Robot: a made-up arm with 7 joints. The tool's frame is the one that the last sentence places. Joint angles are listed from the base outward.
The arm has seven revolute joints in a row. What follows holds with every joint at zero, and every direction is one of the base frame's.
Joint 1 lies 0.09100 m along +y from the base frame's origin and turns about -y.
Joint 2 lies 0.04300 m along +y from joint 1 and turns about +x.
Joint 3 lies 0.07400 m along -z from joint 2 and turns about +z.
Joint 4 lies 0.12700 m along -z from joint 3 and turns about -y.
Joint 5 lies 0.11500 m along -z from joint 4 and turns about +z.
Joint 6 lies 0.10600 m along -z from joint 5 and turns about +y.
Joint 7 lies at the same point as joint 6 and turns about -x.
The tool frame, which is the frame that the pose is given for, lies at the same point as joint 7; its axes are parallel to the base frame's.
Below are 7 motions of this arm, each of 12 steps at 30 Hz.
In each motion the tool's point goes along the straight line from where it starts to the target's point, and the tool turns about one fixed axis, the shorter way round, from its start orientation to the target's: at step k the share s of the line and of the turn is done. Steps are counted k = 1, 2, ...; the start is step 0. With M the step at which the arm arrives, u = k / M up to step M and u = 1 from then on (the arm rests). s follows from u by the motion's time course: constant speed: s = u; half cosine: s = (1 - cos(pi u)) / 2; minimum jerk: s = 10 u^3 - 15 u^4 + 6 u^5.
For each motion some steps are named. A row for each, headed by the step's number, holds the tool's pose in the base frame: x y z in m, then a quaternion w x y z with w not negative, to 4 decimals.
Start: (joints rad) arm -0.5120 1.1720 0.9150 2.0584 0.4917 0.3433 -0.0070
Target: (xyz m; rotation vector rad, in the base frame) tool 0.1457 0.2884 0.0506 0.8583 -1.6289 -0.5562
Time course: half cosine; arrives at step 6
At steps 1, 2, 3, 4, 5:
1: 0.1545 0.2842 0.0342 0.5722 0.3534 -0.7082 -0.2149
2: 0.1528 0.2850 0.0374 0.5722 0.3559 -0.7055 -0.2193
3: 0.1504 0.2861 0.0418 0.5722 0.3593 -0.7019 -0.2253
4: 0.1481 0.2873 0.0462 0.5722 0.3626 -0.6983 -0.2312
5: 0.1463 0.2881 0.0494 0.5722 0.3651 -0.6956 -0.2356

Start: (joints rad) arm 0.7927 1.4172 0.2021 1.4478 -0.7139 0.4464 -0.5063
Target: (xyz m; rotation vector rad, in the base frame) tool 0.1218 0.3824 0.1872 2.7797 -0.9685 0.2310
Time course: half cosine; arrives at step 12
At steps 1, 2, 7, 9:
1: 0.1443 0.3664 0.1596 0.0702 0.9203 -0.3788 0.0685
2: 0.1432 0.3673 0.1610 0.0714 0.9212 -0.3762 0.0690
7: 0.1303 0.3764 0.1768 0.0853 0.9312 -0.3464 0.0744
9: 0.1252 0.3800 0.1831 0.0908 0.9349 -0.3344 0.0765

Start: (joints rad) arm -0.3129 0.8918 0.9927 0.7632 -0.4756 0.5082 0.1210
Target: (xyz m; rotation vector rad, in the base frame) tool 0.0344 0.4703 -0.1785 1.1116 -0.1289 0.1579
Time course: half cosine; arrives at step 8
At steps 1, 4, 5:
1: 0.0401 0.4941 -0.1477 0.8199 0.5505 -0.0520 0.1483
4: 0.0374 0.4827 -0.1625 0.8324 0.5395 -0.0564 0.1131
5: 0.0362 0.4779 -0.1686 0.8372 0.5347 -0.0582 0.0985

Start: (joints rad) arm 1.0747 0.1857 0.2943 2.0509 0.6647 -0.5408 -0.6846
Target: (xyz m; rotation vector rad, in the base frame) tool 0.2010 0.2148 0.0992 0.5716 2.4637 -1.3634
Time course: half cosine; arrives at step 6
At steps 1, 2, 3, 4, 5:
1: 0.1679 0.2086 0.1221 0.2197 0.2392 0.8403 -0.4341
2: 0.1744 0.2098 0.1176 0.2030 0.2312 0.8428 -0.4416
3: 0.1833 0.2115 0.1114 0.1801 0.2200 0.8458 -0.4515
4: 0.1921 0.2131 0.1053 0.1570 0.2087 0.8481 -0.4610
5: 0.1986 0.2144 0.1008 0.1400 0.2002 0.8494 -0.4678

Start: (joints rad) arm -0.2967 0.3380 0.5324 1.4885 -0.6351 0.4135 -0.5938
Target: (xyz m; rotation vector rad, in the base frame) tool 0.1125 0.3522 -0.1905 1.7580 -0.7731 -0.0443
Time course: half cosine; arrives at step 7
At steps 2, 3, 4, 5, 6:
2: 0.1282 0.3197 -0.2126 0.6198 0.7212 -0.3092 -0.0158
3: 0.1243 0.3277 -0.2072 0.6084 0.7285 -0.3144 -0.0165
4: 0.1200 0.3366 -0.2011 0.5957 0.7365 -0.3201 -0.0174
5: 0.1161 0.3447 -0.1956 0.5841 0.7435 -0.3251 -0.0182
6: 0.1135 0.3502 -0.1918 0.5760 0.7483 -0.3286 -0.0187

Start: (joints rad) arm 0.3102 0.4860 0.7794 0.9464 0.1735 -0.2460 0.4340
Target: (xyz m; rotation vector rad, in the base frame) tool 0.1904 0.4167 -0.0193 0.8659 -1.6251 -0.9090
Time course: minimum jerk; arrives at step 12
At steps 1, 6, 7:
1: 0.1926 0.3997 -0.1822 0.6180 0.1851 -0.7510 0.1408
6: 0.1915 0.4082 -0.1012 0.5919 0.2840 -0.7443 -0.1226
7: 0.1912 0.4108 -0.0761 0.5741 0.3103 -0.7300 -0.2033

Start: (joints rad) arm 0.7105 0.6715 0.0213 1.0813 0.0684 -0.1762 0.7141
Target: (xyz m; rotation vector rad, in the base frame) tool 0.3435 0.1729 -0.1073 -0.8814 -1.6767 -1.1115
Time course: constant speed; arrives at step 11
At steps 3, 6, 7, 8, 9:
3: 0.3132 0.2849 -0.0669 0.5673 -0.0302 -0.7329 -0.3744
6: 0.3246 0.2429 -0.0821 0.5332 -0.1556 -0.7239 -0.4093
7: 0.3283 0.2289 -0.0871 0.5197 -0.1969 -0.7179 -0.4193
8: 0.3321 0.2149 -0.0922 0.5051 -0.2378 -0.7105 -0.4284
9: 0.3359 0.2009 -0.0972 0.4894 -0.2783 -0.7017 -0.4367

